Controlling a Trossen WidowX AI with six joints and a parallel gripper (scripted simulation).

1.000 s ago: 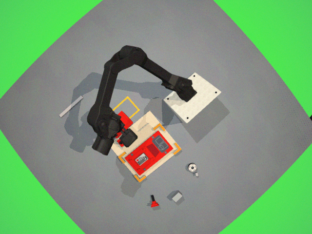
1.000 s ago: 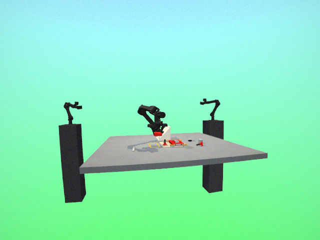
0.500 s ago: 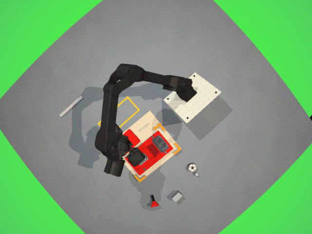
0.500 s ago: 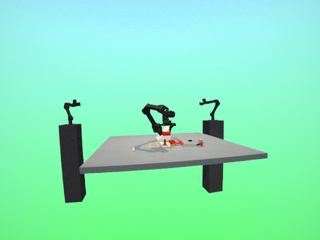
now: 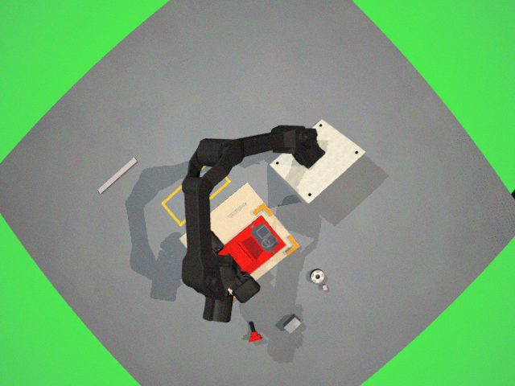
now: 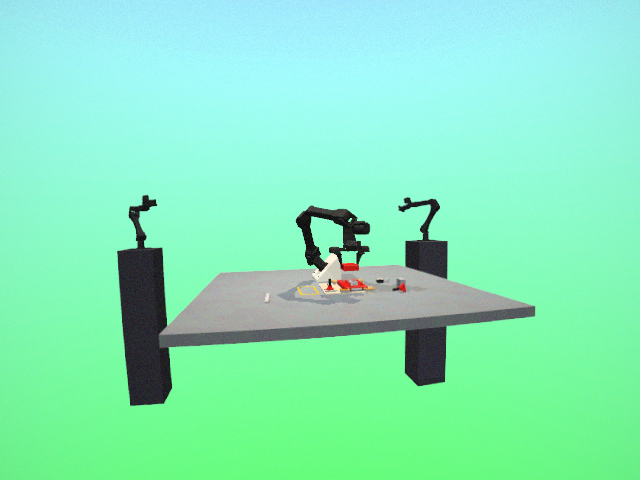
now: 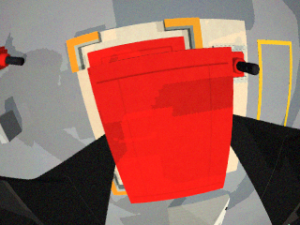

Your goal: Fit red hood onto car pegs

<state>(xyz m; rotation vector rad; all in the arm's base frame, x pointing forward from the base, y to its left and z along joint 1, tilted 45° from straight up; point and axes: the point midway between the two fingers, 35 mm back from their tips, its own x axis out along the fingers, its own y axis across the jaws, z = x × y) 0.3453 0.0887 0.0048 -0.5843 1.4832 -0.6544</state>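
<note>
Right now the cream jig plate is 10 cm below my gripper tip and 3 cm behind it. Round my gripper tip: grey bar: 39 cm to the right, 10 cm below, 9 cm ahead; red hood: 1 cm above.
</note>
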